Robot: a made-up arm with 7 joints.
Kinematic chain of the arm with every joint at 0, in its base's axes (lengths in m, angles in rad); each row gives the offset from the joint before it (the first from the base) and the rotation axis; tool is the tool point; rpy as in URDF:
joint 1: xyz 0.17 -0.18 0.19 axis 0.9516 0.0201 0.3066
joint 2: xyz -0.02 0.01 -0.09 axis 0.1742 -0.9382 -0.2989
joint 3: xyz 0.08 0.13 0 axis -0.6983 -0.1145 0.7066
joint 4: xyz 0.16 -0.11 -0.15 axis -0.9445 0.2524 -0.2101
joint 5: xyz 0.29 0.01 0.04 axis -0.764 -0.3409 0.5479
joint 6: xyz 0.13 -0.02 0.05 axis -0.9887 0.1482 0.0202
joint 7: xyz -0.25 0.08 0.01 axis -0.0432 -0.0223 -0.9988
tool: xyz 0 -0.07 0.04 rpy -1.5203 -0.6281 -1.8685
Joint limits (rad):
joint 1: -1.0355..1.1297
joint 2: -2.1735..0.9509
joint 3: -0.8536..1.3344
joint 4: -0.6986..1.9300
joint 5: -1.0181..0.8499
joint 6: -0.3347..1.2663
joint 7: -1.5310..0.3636
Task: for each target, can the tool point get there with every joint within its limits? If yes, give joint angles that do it. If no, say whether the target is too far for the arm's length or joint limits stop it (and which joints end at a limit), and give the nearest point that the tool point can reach.
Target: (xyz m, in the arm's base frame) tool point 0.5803 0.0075 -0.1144
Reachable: yes | joints -0.1984 -0.2104 0.6665 0.2657 0.3063 1.1331 -0.8826
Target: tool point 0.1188 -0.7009 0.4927
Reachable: no: joint limits stop it (at a limit: joint 1, joint 3, joint 4, joint 5) | nearest point 0.3117 -0.5029 0.3048 | short by 0.334 m
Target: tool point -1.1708 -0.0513 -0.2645
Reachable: no: too far | nearest point -0.4667 0.0866 -0.0553 | short by 0.747 m
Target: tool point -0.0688 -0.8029 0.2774
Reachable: no: joint limits stop it (at a limit: joint 1, joint 3, joint 4, joint 5, joint 6, joint 7) | nearest point -0.0441 -0.6379 0.1358 | short by 0.219 m
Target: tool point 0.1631 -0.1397 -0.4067
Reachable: yes | joints 0.1002 -1.0081 -0.6225 1.5453 -0.0042 0.9283 -0.6906
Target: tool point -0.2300 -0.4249 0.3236
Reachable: no: joint limits stop it (at a limit: joint 1, joint 2, joint 4, joint 5, joint 6, joint 7) | nearest point -0.2615 -0.3881 0.2534 | short by 0.085 m
